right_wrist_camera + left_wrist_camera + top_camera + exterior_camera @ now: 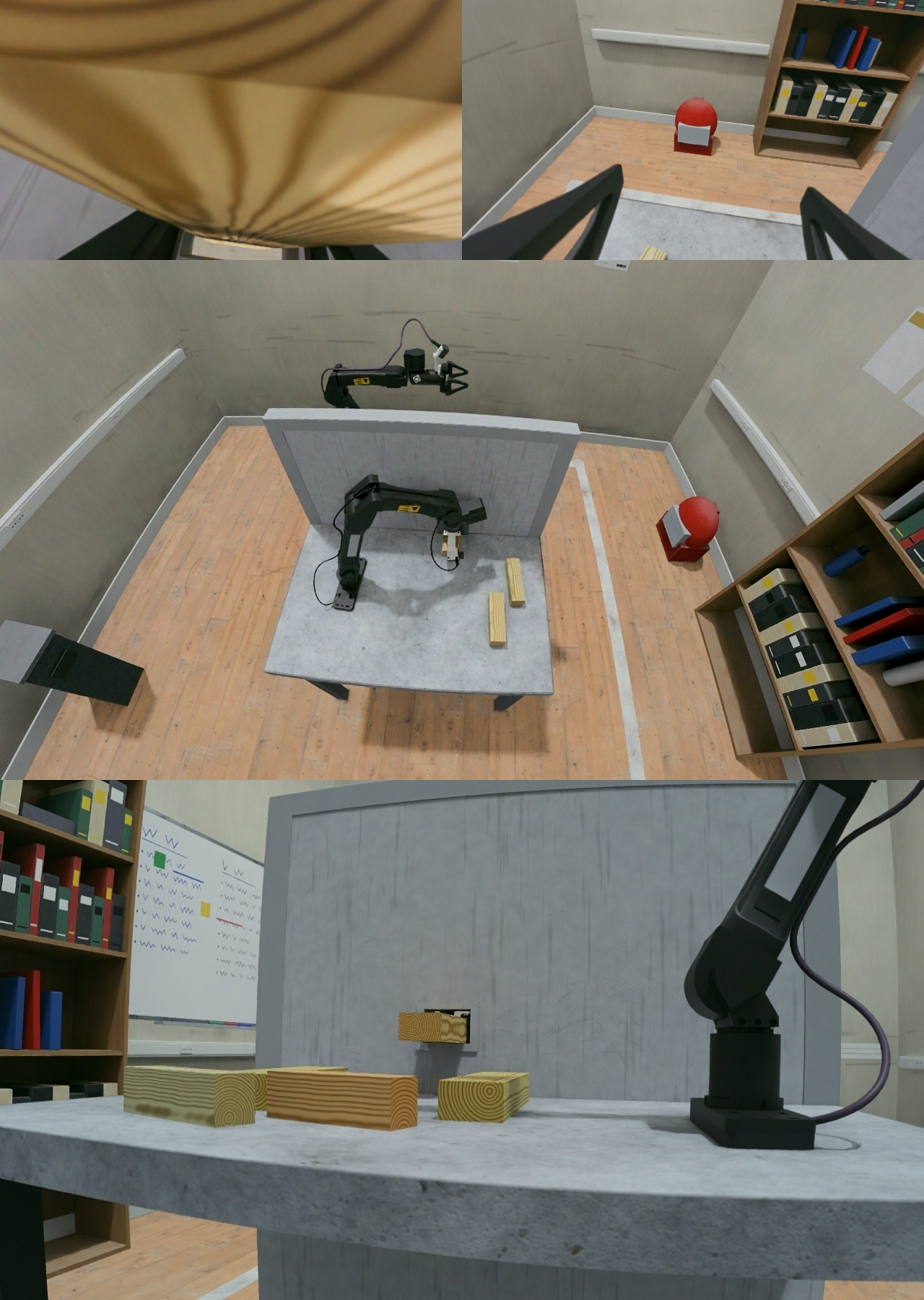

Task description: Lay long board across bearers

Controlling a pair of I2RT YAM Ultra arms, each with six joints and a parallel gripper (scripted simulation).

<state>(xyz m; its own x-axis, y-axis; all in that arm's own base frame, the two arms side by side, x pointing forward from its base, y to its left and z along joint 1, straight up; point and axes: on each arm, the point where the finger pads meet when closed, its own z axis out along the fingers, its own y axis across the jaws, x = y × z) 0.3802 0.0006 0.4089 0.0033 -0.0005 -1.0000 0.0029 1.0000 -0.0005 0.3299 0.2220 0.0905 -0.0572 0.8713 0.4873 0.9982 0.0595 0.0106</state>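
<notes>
Now: the long board 50 mm to the left of my right hand.
</notes>
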